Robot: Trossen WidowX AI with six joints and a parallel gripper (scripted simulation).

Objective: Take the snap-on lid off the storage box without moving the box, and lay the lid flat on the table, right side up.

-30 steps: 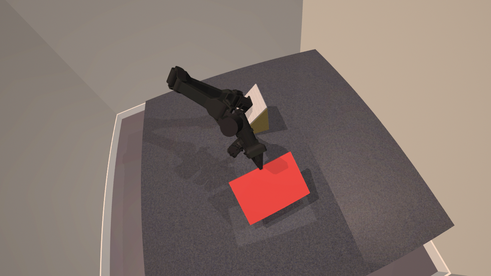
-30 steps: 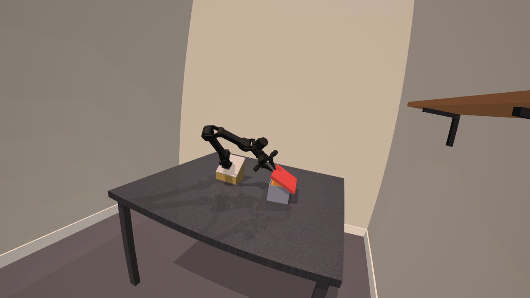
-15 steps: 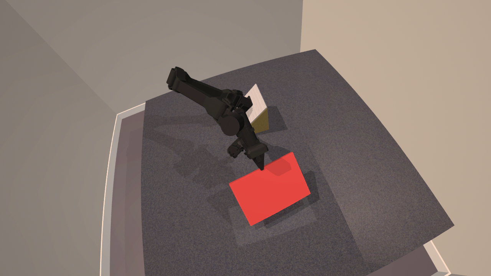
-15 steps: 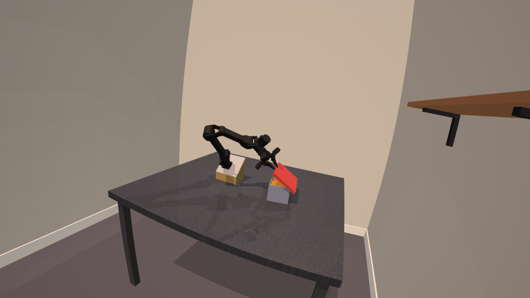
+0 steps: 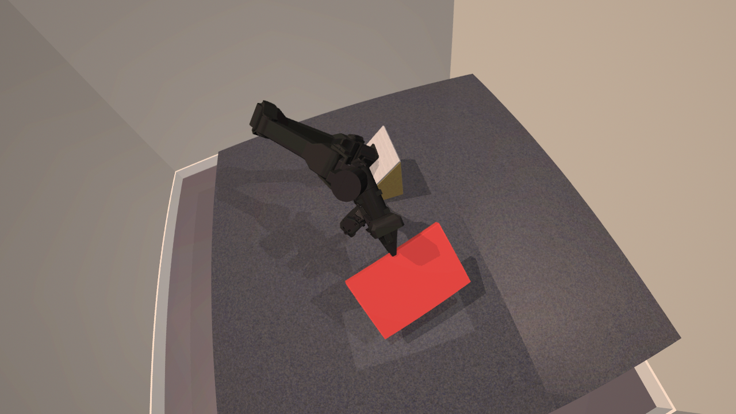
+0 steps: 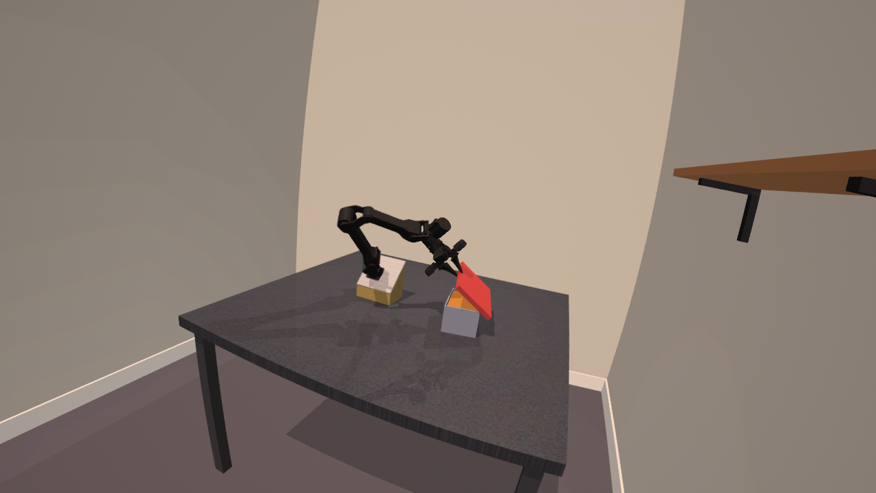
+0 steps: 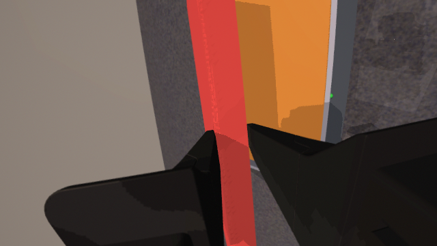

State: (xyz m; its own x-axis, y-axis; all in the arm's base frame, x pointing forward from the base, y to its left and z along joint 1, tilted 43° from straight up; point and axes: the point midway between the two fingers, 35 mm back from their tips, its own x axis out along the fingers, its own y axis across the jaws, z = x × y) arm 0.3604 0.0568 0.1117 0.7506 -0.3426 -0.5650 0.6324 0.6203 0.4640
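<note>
Now: the red lid 6 cm ahead of my gripper tip, 5 cm below it and 2 cm to the left of it. Round my gripper tip: storage box: 15 cm below, 3 cm ahead, 1 cm to the left.
</note>
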